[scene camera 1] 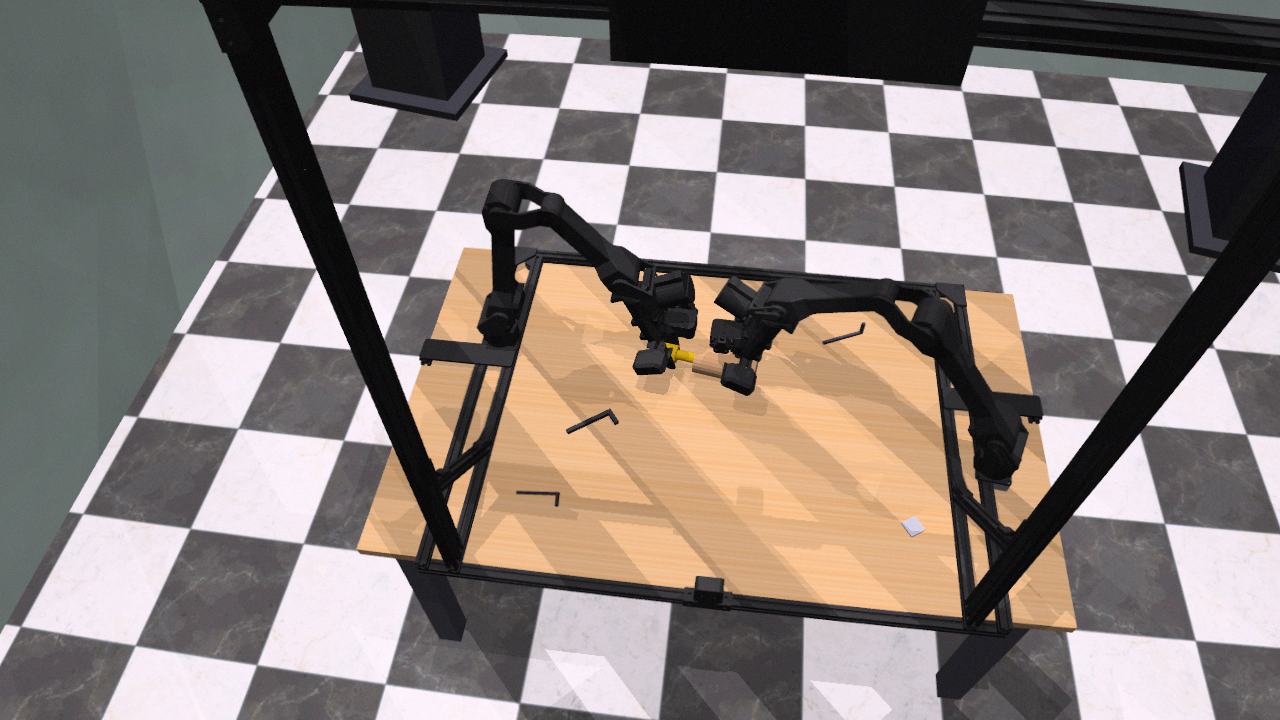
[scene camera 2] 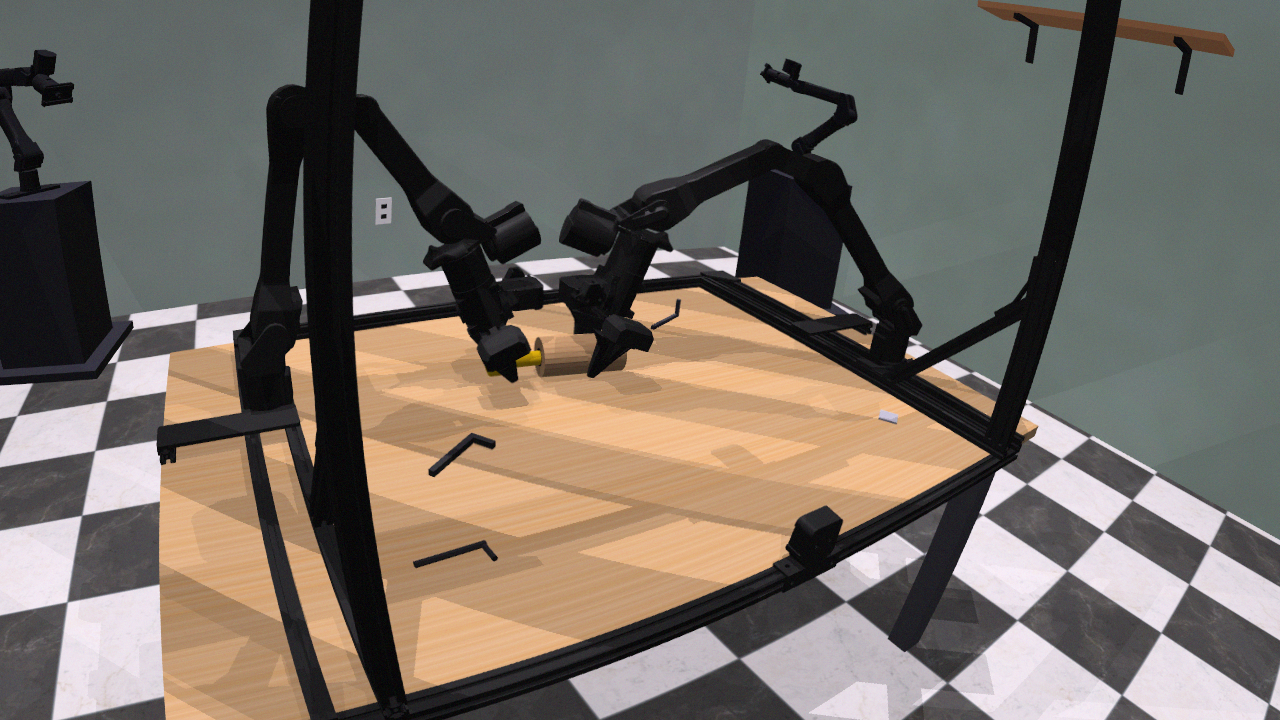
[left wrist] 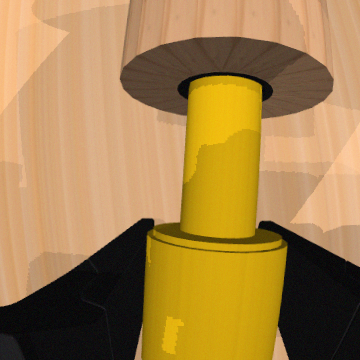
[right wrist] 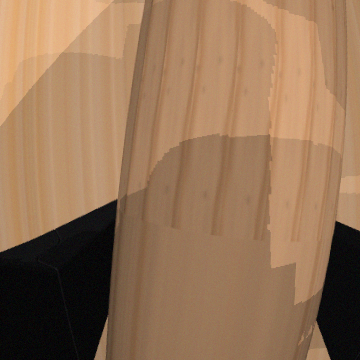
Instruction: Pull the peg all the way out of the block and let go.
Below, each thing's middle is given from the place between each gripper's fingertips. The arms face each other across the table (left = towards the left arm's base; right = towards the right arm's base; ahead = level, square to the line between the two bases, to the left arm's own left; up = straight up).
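The wooden block [scene camera 1: 707,362] is 2 cm above my right hand. As for the yellow peg [left wrist: 213,278], my right hand is 8 cm to the right of the yellow peg and 2 cm below it.
The yellow peg is 3 cm to the right of my left hand and 2 cm above it. The wooden block is 10 cm to the right of my left hand and 2 cm above it.
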